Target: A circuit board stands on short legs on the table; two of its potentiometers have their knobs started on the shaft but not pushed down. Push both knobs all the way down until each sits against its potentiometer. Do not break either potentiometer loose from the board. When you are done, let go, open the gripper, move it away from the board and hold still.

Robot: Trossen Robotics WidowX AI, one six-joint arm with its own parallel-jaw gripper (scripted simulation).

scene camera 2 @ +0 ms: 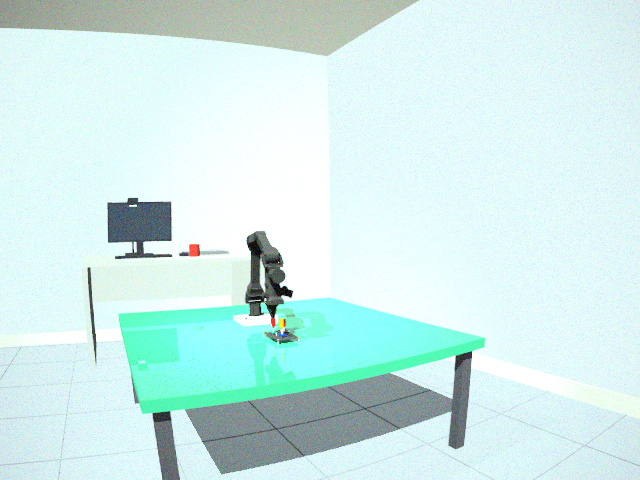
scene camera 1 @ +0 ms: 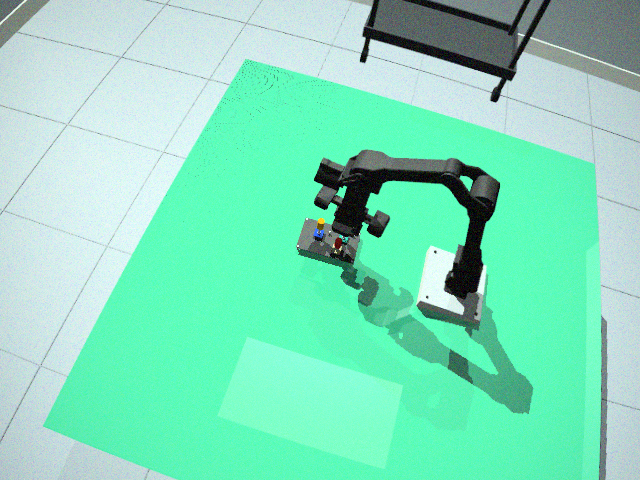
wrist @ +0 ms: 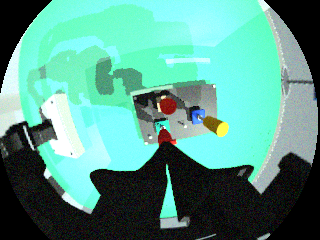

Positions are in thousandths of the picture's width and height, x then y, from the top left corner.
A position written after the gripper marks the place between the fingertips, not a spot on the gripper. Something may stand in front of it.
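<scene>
Scene camera 1 shows the gripper (scene camera 1: 541, 474), and the wrist view shows the gripper as well (wrist: 517, 602).
</scene>
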